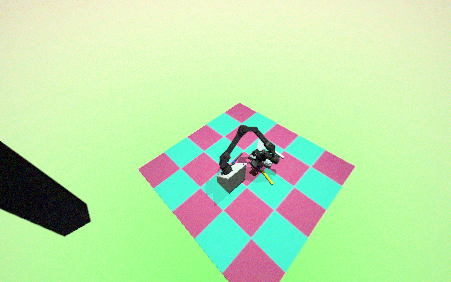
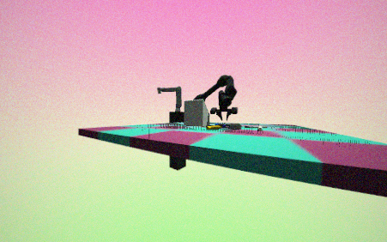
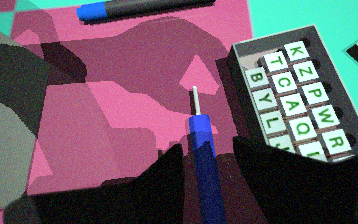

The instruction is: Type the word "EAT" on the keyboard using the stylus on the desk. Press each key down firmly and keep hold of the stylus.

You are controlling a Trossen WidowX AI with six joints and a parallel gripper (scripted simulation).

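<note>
The blue stylus is 40 mm below my gripper tip and 10 mm to the left of it. Also, from my gripper tip: yellow rod 160 mm to the right, 40 mm below; white piece 250 mm ahead, 60 mm to the right, 40 mm below.
</note>
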